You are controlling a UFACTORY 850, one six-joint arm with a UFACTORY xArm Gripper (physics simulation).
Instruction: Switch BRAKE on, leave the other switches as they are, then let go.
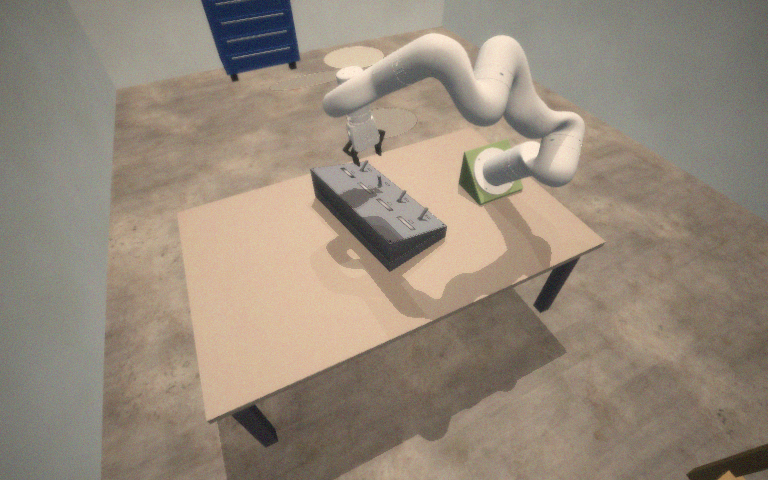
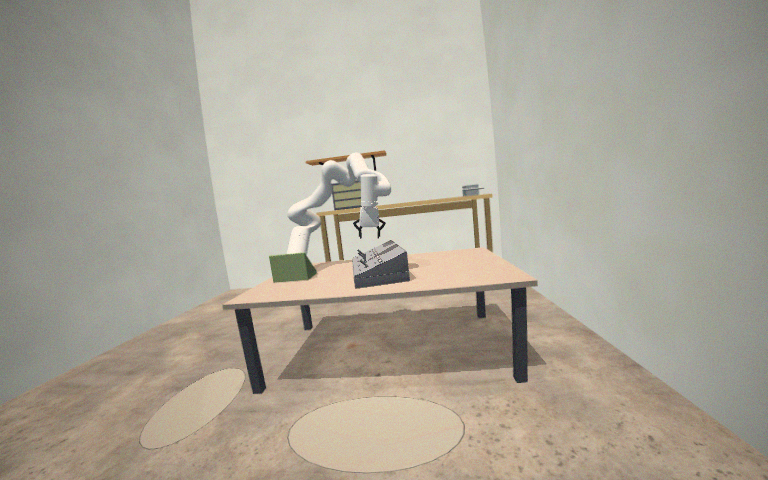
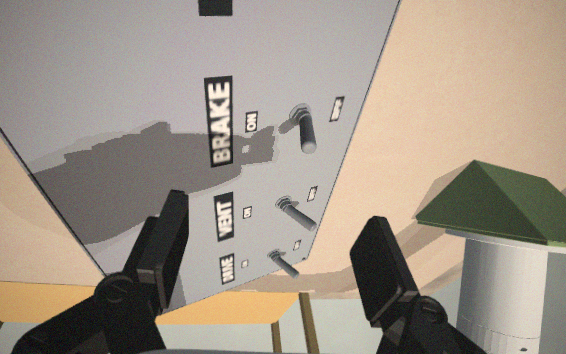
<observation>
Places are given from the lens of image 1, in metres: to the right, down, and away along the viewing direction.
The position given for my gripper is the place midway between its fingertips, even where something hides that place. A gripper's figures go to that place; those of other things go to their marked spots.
my gripper [image 1: 368, 159]: -0.06, -0.29, 1.34
grey sloped switch panel [image 1: 391, 229]: 0.03, -0.04, 1.22
</observation>
